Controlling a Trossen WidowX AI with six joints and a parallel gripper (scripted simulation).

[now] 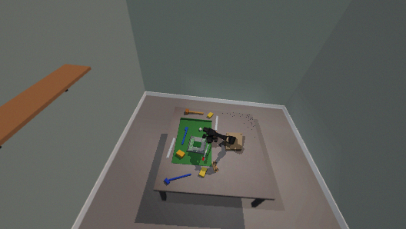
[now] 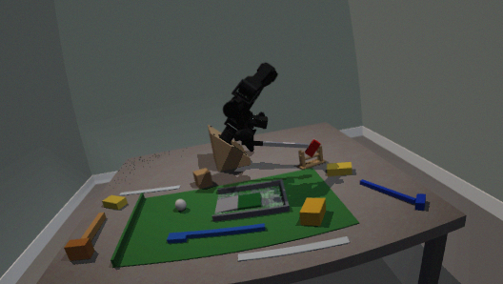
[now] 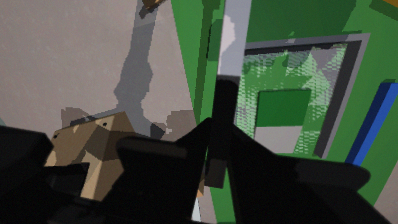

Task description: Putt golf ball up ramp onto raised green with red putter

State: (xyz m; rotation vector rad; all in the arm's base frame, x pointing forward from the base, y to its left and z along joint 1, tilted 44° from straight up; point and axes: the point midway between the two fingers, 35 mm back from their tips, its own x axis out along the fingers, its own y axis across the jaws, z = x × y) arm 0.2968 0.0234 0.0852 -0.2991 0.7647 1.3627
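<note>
Right now my gripper tip is 210 mm to the left of the tan block, 110 mm past it and 110 mm above it. From my gripper tip the other things lie so: red putter: 110 mm to the left, 30 mm ahead, 10 mm above; wooden stand: 260 mm to the left, 110 mm below, 70 mm behind; green mat: 180 mm ahead, 140 mm to the right, 140 mm below.
</note>
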